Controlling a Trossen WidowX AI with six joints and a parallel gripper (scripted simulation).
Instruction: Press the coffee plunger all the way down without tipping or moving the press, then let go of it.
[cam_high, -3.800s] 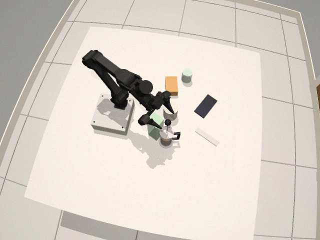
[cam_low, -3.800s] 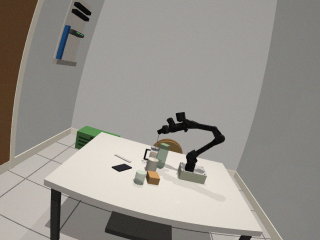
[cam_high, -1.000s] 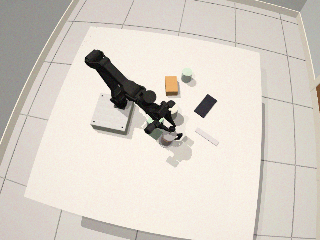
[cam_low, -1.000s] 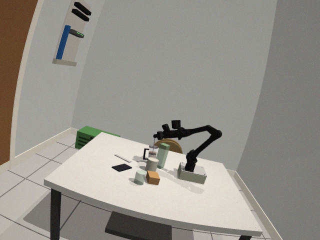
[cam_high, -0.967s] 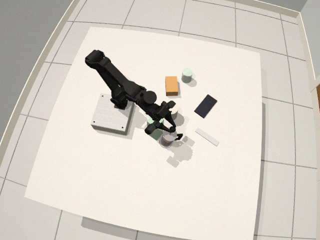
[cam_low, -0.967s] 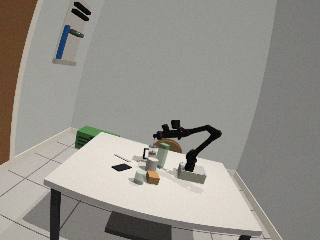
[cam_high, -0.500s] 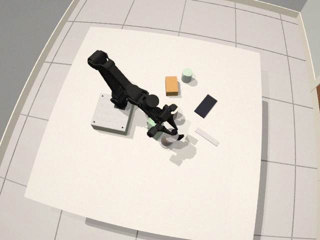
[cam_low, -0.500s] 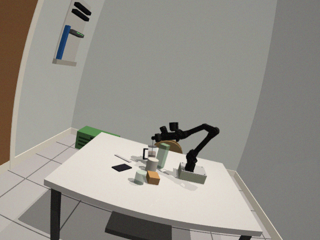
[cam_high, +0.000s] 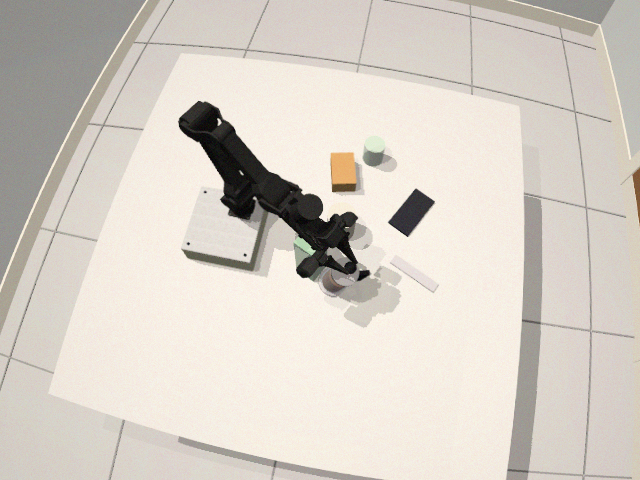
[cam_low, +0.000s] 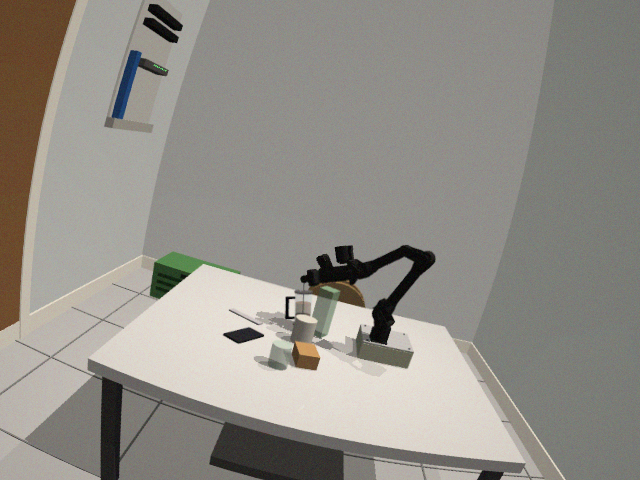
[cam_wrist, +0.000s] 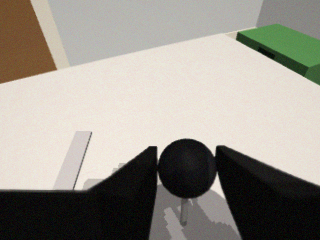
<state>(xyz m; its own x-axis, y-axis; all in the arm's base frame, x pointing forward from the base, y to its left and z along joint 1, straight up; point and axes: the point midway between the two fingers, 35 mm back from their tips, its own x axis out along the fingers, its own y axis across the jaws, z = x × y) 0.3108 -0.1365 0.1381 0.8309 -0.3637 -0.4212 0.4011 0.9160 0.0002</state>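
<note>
Now: gripper tip 1 cm past the glass coffee press, 2 cm to the right of it and 10 cm above it. Round my gripper tip: pale green box: 11 cm behind, 5 cm to the left, 10 cm below.
</note>
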